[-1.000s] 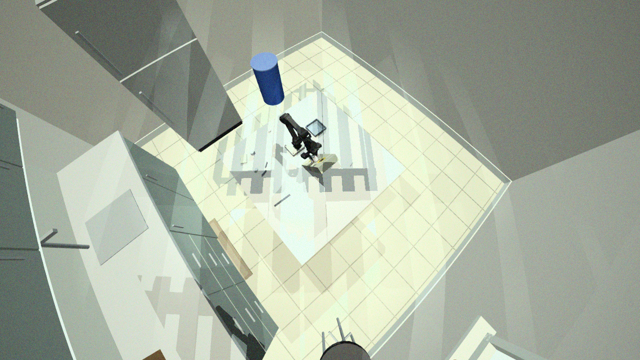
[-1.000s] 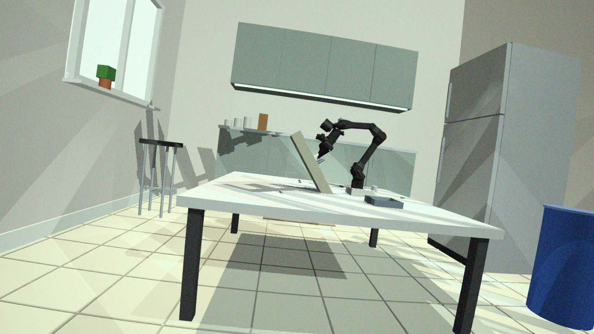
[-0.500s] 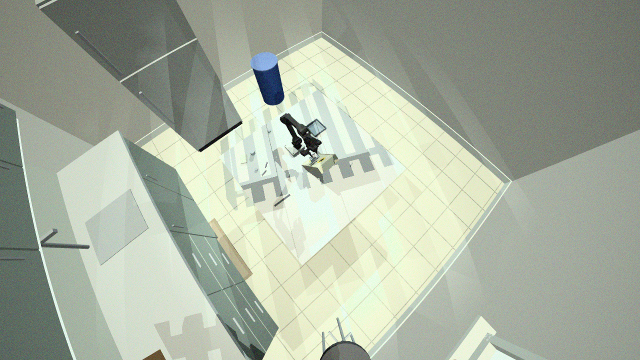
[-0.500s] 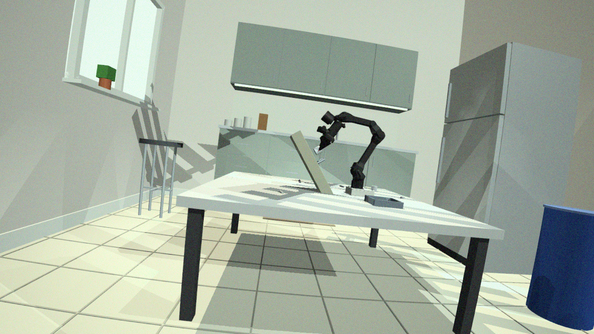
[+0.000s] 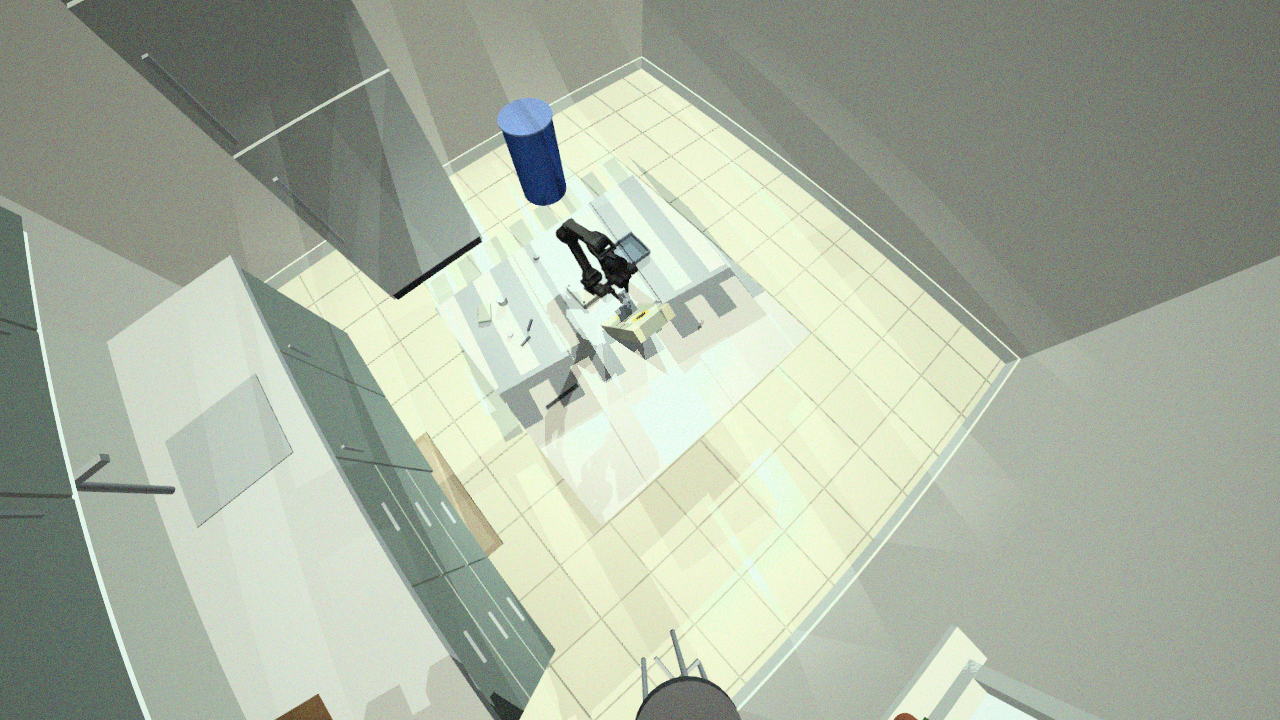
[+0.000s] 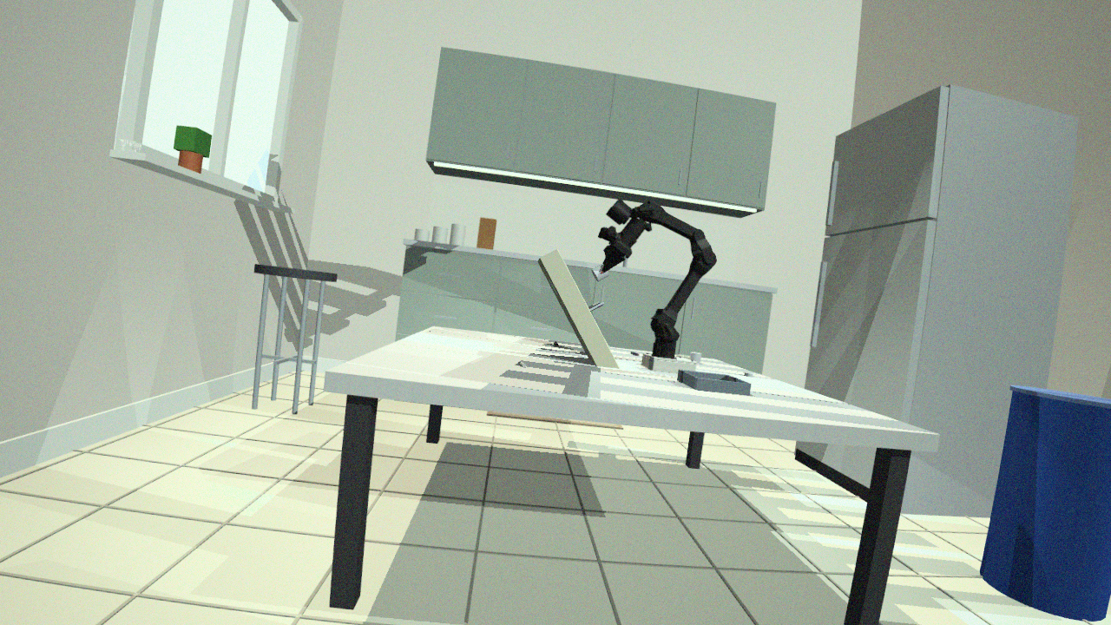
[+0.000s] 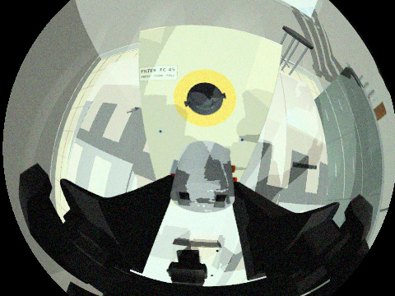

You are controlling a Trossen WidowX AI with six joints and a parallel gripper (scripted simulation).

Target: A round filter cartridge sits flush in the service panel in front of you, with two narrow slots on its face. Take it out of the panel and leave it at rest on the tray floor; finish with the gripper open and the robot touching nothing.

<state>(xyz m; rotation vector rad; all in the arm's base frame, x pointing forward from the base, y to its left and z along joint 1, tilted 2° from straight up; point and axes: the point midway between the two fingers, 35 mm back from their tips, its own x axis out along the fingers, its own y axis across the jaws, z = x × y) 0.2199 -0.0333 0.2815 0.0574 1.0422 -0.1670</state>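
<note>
The tray lies 33 cm to the left of my gripper tip, 28 cm below it and 25 cm behind it. From my gripper tip the other things lie so: round grey filter cartridge right at my gripper tip; service panel 12 cm below, 7 cm ahead, 1 cm to the right.
</note>
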